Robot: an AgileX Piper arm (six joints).
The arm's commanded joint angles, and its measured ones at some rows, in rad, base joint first. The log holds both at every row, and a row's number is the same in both.
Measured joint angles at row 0: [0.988 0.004 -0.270 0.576 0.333 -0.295]
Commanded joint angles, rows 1 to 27: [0.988 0.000 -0.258 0.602 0.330 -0.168]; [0.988 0.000 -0.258 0.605 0.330 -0.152]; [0.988 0.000 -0.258 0.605 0.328 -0.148]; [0.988 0.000 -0.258 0.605 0.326 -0.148]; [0.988 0.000 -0.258 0.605 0.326 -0.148]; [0.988 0.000 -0.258 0.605 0.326 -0.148]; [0.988 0.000 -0.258 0.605 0.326 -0.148]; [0.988 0.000 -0.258 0.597 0.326 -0.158]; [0.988 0.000 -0.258 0.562 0.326 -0.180]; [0.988 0.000 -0.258 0.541 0.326 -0.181]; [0.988 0.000 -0.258 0.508 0.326 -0.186]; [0.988 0.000 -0.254 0.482 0.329 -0.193]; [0.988 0.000 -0.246 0.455 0.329 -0.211]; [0.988 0.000 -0.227 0.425 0.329 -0.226]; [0.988 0.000 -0.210 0.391 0.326 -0.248]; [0.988 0.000 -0.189 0.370 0.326 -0.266]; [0.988 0.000 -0.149 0.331 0.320 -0.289]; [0.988 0.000 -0.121 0.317 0.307 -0.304]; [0.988 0.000 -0.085 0.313 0.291 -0.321]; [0.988 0.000 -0.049 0.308 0.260 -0.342]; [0.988 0.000 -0.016 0.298 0.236 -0.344]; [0.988 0.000 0.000 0.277 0.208 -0.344]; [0.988 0.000 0.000 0.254 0.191 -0.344]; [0.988 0.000 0.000 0.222 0.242 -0.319]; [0.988 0.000 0.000 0.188 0.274 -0.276]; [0.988 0.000 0.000 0.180 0.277 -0.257]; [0.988 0.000 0.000 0.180 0.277 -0.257]
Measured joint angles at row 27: [0.988 0.003 -0.006 0.245 0.263 -0.304]
